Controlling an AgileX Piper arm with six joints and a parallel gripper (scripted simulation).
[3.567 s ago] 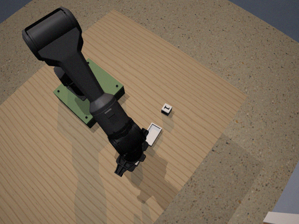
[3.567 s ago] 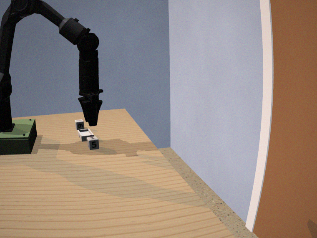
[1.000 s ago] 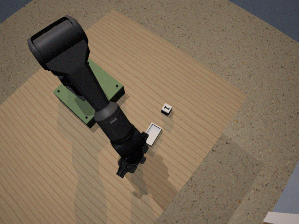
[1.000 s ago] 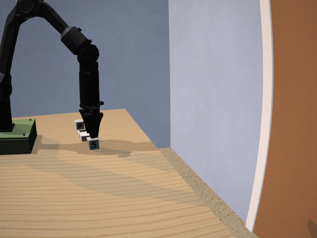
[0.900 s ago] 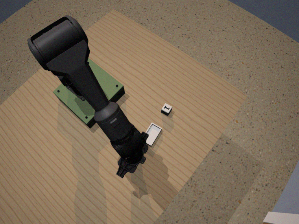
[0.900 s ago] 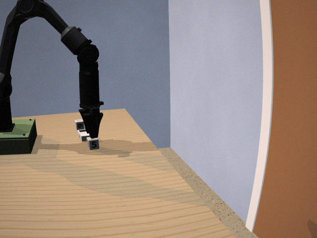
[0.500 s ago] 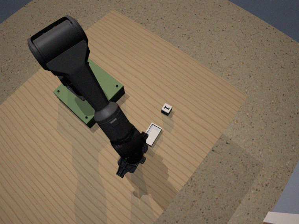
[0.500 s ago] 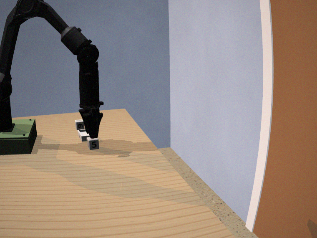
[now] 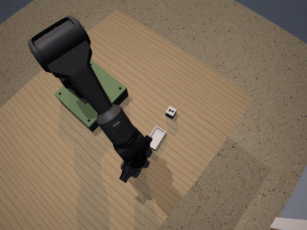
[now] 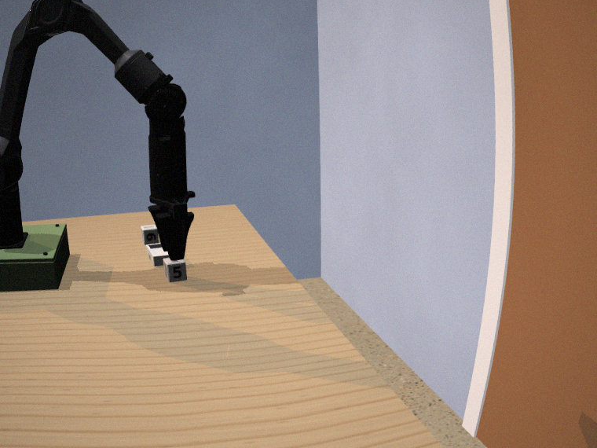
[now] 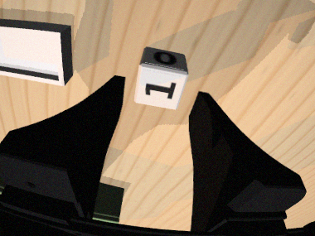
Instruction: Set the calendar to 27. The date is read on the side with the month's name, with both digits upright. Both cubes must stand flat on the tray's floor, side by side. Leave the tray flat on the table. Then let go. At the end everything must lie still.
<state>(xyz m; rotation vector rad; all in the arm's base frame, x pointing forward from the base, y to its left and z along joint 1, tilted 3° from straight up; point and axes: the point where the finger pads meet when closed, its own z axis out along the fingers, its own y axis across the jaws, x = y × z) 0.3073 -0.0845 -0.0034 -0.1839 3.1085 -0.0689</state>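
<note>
The white tray lies 110 mm to the left of my hand, 30 mm below it and 10 mm behind it.
</note>
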